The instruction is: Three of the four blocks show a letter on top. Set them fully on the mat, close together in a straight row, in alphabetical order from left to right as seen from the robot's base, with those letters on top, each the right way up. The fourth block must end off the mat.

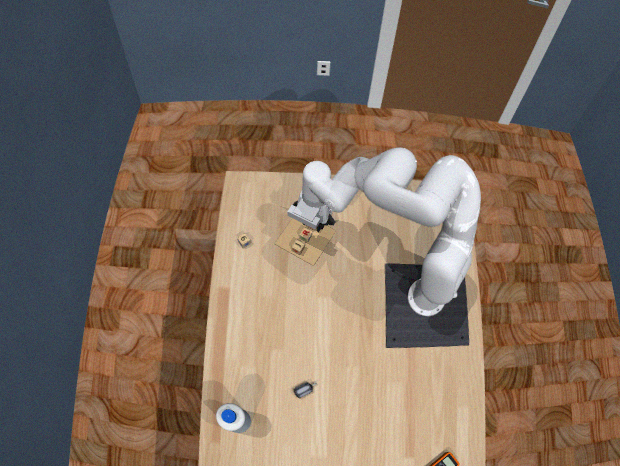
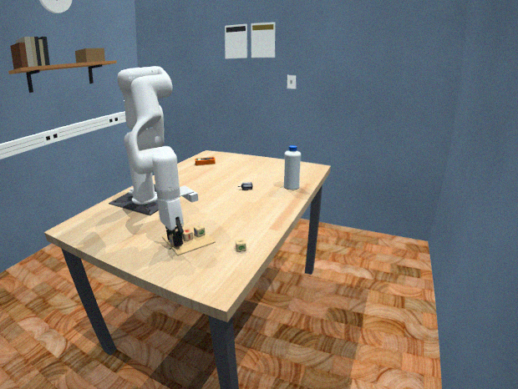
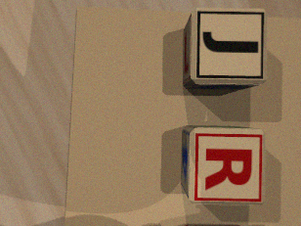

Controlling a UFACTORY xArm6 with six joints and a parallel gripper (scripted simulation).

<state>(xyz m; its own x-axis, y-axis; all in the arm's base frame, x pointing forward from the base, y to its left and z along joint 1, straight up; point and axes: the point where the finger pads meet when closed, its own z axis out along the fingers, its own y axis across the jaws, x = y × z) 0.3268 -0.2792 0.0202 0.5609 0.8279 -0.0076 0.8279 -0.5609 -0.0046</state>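
Right now the tan mat is 40 mm to the left of my hand, 30 mm ahead of it and 20 mm below it. From my hand the other things lie so: orange device (840 mm to the left, 290 mm behind, 10 mm below); small dark object (520 mm to the left, 70 mm ahead, 10 mm below).
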